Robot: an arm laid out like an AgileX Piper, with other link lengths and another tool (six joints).
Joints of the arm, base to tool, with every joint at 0 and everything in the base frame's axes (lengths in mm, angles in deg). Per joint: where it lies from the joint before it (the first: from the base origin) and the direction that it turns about. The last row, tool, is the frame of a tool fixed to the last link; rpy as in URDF.
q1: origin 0 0 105.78 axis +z
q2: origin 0 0 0 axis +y
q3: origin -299.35 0 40.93 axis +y
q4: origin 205.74 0 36.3 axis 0.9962 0 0.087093
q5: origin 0 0 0 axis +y
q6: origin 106.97 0 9.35 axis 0.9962 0 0.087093
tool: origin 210.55 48 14.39 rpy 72.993 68.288 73.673
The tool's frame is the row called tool.
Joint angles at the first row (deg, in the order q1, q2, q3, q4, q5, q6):
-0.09 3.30 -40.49 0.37 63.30 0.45
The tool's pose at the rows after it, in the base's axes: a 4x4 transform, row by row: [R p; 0 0 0 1], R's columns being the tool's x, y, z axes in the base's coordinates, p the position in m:
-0.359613 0.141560 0.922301 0.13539; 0.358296 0.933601 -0.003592 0.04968; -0.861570 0.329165 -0.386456 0.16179; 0 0 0 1
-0.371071 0.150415 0.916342 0.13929; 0.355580 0.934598 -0.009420 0.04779; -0.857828 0.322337 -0.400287 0.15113; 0 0 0 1
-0.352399 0.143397 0.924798 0.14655; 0.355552 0.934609 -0.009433 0.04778; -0.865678 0.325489 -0.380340 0.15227; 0 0 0 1
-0.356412 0.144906 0.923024 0.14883; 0.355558 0.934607 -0.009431 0.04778; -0.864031 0.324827 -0.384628 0.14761; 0 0 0 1
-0.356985 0.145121 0.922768 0.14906; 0.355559 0.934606 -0.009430 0.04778; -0.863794 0.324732 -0.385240 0.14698; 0 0 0 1
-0.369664 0.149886 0.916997 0.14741; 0.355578 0.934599 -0.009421 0.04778; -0.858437 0.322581 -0.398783 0.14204; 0 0 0 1
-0.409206 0.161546 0.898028 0.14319; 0.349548 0.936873 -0.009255 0.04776; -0.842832 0.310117 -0.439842 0.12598; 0 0 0 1
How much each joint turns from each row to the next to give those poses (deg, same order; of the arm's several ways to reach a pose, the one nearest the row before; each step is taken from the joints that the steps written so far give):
0.01 -3.67 5.11 0.00 1.39 -0.45
-0.01 -0.04 2.30 -0.37 -1.39 0.00
0.00 -0.06 1.84 0.00 -3.02 0.00
0.00 -0.01 1.21 0.00 -0.94 0.00
0.00 -0.01 0.15 0.00 -0.10 0.00
0.00 -0.05 0.20 0.00 0.69 0.00
0.00 0.00 1.04 0.00 1.56 -0.37

